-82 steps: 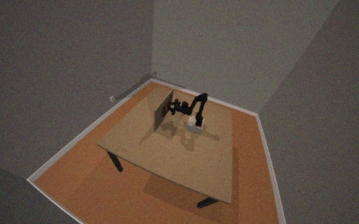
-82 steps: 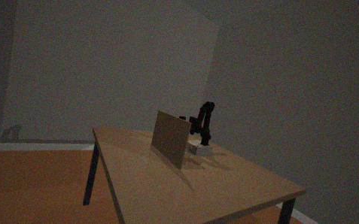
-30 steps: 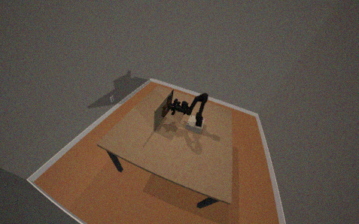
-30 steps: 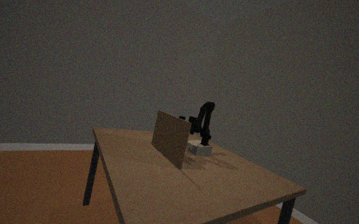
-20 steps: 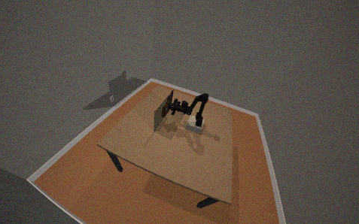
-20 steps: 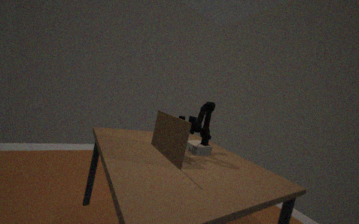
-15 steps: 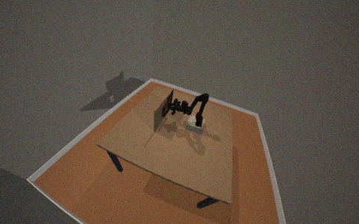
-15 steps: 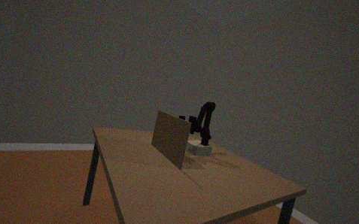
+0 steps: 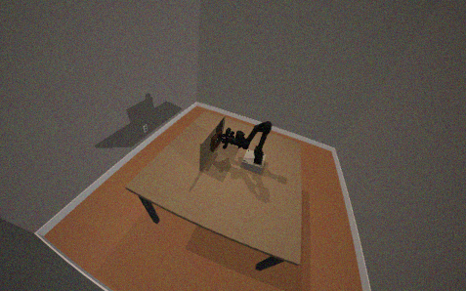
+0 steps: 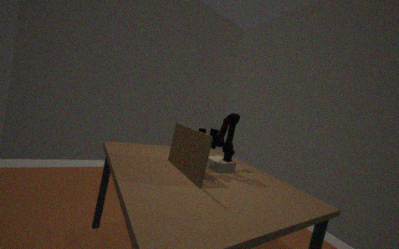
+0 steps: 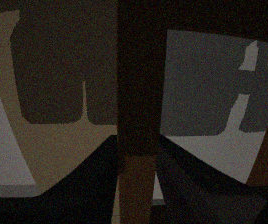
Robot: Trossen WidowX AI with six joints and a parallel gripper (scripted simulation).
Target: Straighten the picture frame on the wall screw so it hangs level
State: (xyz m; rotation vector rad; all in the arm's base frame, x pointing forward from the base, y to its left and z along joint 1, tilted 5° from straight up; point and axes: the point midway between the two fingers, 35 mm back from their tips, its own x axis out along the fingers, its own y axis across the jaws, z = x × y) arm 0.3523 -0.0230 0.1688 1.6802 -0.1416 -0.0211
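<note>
Now: the picture frame 50 mm below my gripper tip, 10 mm to the left of it and 10 mm ahead of it. Also, from my gripper tip: wall panel 70 mm below, 20 mm ahead, 10 mm to the left.
</note>
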